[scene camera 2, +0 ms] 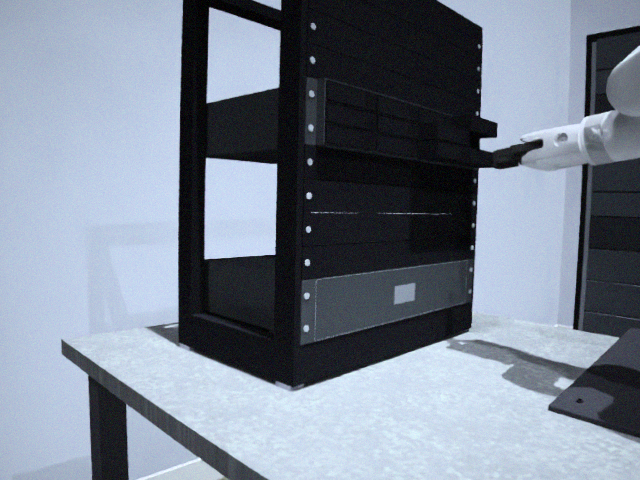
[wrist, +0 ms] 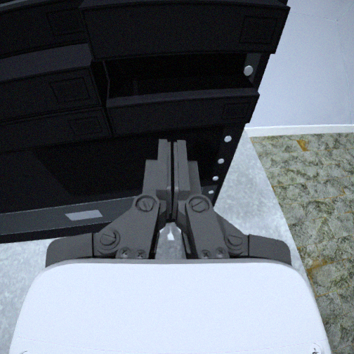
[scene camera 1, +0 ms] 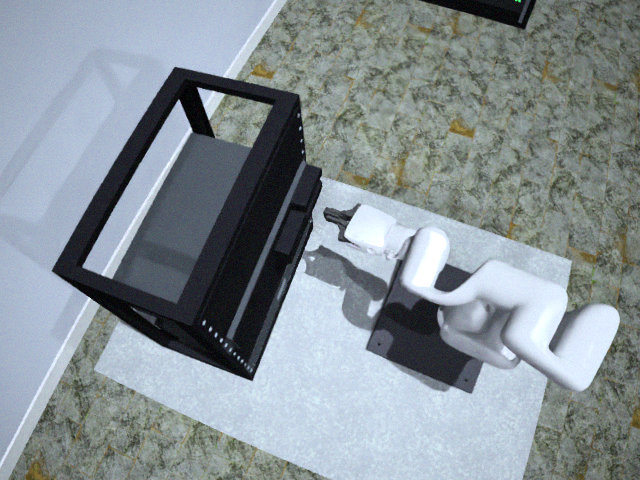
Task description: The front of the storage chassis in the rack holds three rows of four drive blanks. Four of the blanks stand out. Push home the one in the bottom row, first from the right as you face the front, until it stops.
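Places are measured from the arm's base along level axes (x ahead, y left, z up), in millimetres.
Where they show: gripper, fingertip midpoint: [scene camera 2: 495, 160] [scene camera 1: 325, 212].
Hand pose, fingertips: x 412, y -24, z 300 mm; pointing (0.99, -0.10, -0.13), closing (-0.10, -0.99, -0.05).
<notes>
After its pixels a point has its place.
The black bottom-row right-end blank [scene camera 2: 482, 158] {x 445, y -34, z 305 mm} [wrist: 185, 115] stands out of the storage chassis [scene camera 2: 311, 111] {x 474, y 360, z 335 mm}. In the wrist view a dark gap lies between it and the top-row right-end blank [scene camera 1: 308, 186] {x 456, y -35, z 377 mm} [scene camera 2: 486, 127] {x 445, y -46, z 363 mm} [wrist: 182, 31], which also stands out. My gripper [scene camera 1: 326, 212] {x 412, y -24, z 300 mm} [scene camera 2: 495, 159] {x 412, y -24, z 300 mm} [wrist: 170, 156] is shut and holds nothing. Its tips are in front of the right end of the chassis. In scene camera 2 they meet the outline of the bottom blank's front; in the wrist view they show just below its face. Contact cannot be made out.
A middle-row blank [wrist: 67, 85] stands out left of the dark gap. The black rack [scene camera 1: 125, 170] {x 745, y 163, z 578 mm} [scene camera 2: 292, 206] {x 483, y 382, z 210 mm} stands on the pale table [scene camera 1: 330, 413] {x 241, y 379, z -39 mm} [scene camera 2: 392, 413] {x 344, y 332, z -39 mm}. A grey panel [scene camera 2: 356, 299] {x 479, y 256, z 74 mm} is low in the rack. The arm's dark base plate [scene camera 1: 385, 338] {x 174, y 130, z -24 mm} [scene camera 2: 578, 400] {x 187, y 152, z -25 mm} lies before it.
</notes>
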